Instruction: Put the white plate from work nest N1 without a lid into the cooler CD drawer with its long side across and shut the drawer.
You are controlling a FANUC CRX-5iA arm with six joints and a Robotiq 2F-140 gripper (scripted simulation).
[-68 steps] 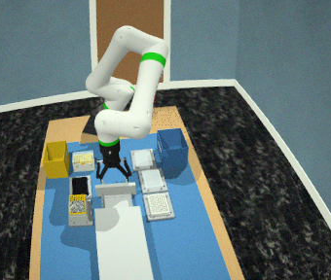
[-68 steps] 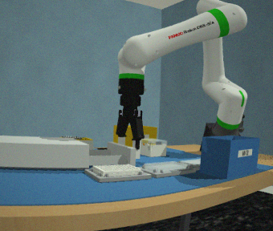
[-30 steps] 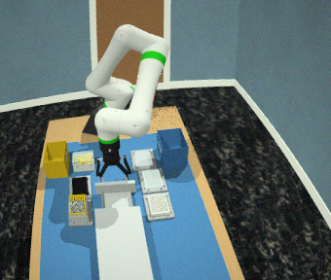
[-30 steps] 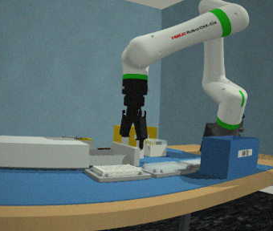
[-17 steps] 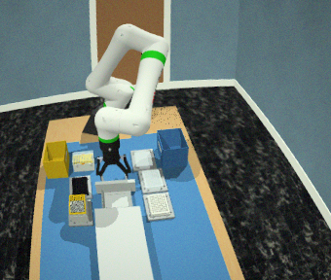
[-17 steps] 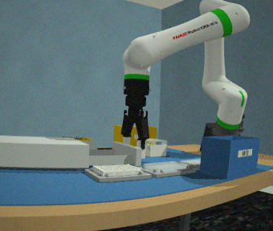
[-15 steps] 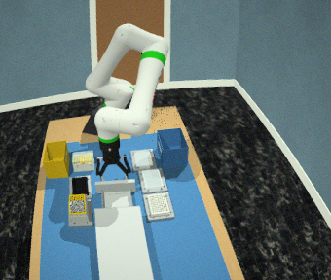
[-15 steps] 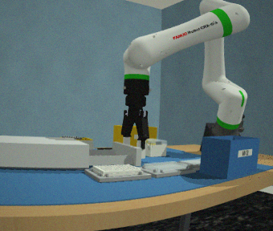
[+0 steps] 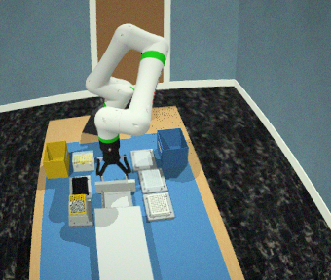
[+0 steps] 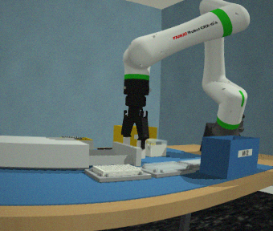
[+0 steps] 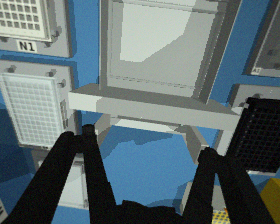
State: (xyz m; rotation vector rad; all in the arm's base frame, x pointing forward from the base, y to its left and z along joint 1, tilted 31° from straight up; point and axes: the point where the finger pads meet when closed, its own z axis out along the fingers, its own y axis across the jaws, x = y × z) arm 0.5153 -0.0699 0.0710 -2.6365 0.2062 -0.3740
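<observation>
Right now the white plate is 17 cm ahead of my hand, 18 cm to the left of it and 3 cm below it. Also, from my hand: drawer (13 cm ahead, 1 cm to the right, 2 cm below); grey work nest N1 (17 cm ahead, 18 cm to the left, 4 cm below); black plate (2 cm behind, 19 cm to the right, 3 cm below).
</observation>
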